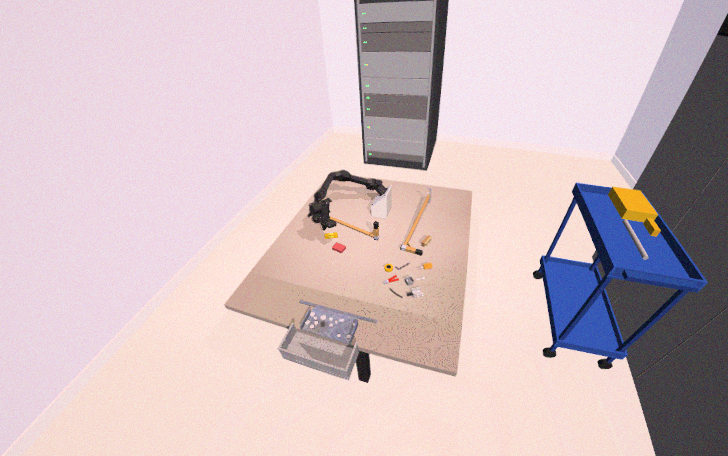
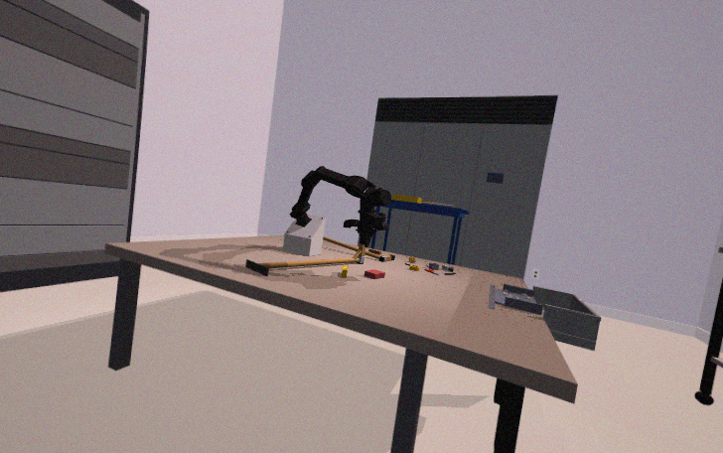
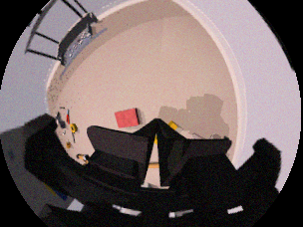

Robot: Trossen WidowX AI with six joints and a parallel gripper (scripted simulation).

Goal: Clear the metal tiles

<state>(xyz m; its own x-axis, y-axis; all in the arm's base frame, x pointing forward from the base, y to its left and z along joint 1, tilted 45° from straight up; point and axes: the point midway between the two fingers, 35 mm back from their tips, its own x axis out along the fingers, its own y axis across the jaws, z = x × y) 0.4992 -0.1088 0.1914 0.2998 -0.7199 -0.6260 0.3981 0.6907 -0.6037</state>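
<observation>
The yellow block is 110 mm below my gripper tip, 70 mm behind it and 10 mm to the right of it. The rest, counted from my gripper tip: yellow tape roll: 470 mm to the left, 120 mm below, 50 mm ahead; long scraper: 230 mm behind, 70 mm below, 10 mm to the left; red block: 120 mm below, 100 mm to the left.
</observation>
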